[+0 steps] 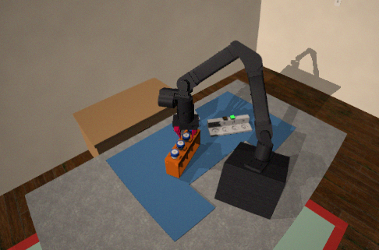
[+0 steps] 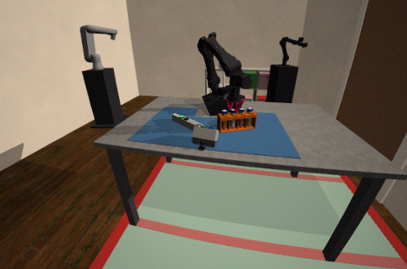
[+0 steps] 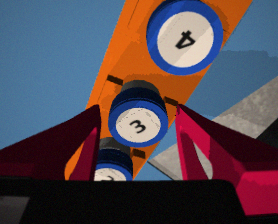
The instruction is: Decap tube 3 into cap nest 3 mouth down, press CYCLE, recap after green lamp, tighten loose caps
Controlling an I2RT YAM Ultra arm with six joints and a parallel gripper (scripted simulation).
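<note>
Now: hand right at the blue cap. Also, from my hand: grey key desk 160 mm to the right, 110 mm ahead, 60 mm below; green ready key 170 mm to the right, 90 mm ahead, 50 mm below; blue cycle key 130 mm to the right, 100 mm ahead, 50 mm below.
</note>
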